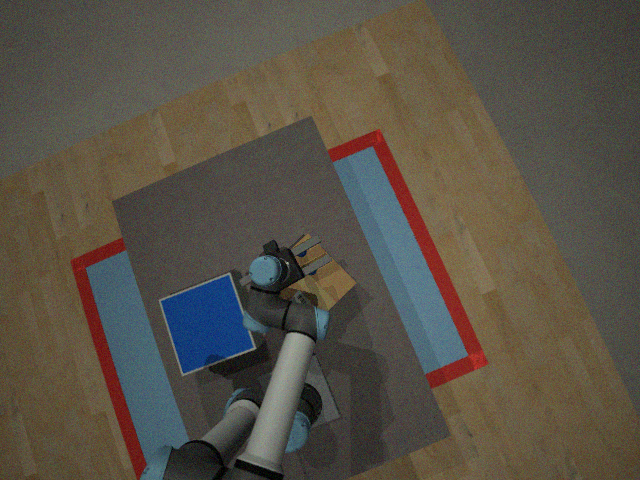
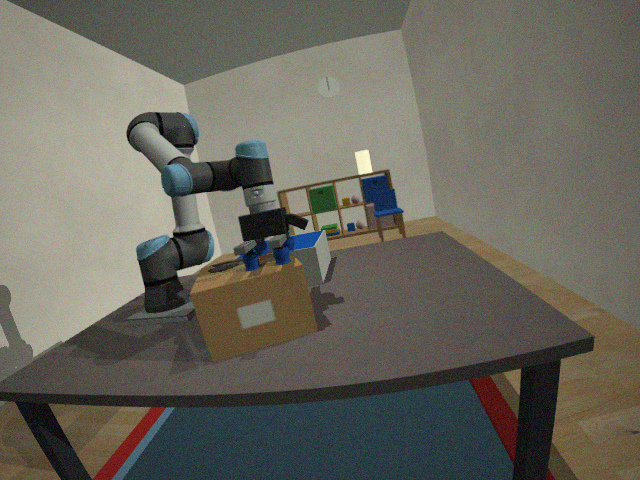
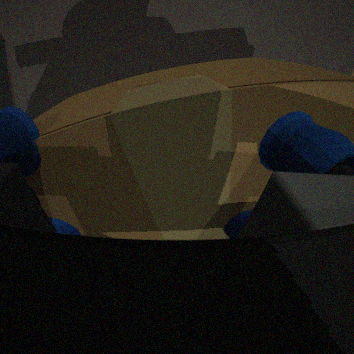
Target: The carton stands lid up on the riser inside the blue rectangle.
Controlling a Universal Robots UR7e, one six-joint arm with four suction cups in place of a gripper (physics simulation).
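Note:
The brown carton (image 1: 333, 288) (image 2: 252, 310) (image 3: 168, 158) stands lid up on the grey table (image 1: 207, 196) (image 2: 439, 310), with a pale label on its side. My gripper (image 1: 309, 258) (image 2: 266, 255) (image 3: 156, 182) sits on the carton's lid, and its blue suction cups touch the cardboard. The riser (image 1: 207, 323) (image 2: 317, 255) is a grey block whose top is the blue rectangle with a pale edge. It stands just beside the carton, on the side nearer the arm's base. The riser's top is bare.
The arm's base (image 2: 162, 291) is fixed to the table behind the carton. Under the table lies a blue rug with a red border (image 1: 408, 216) (image 2: 490, 408). A shelf unit (image 2: 335, 180) and a blue chair (image 2: 385, 204) stand at the far wall.

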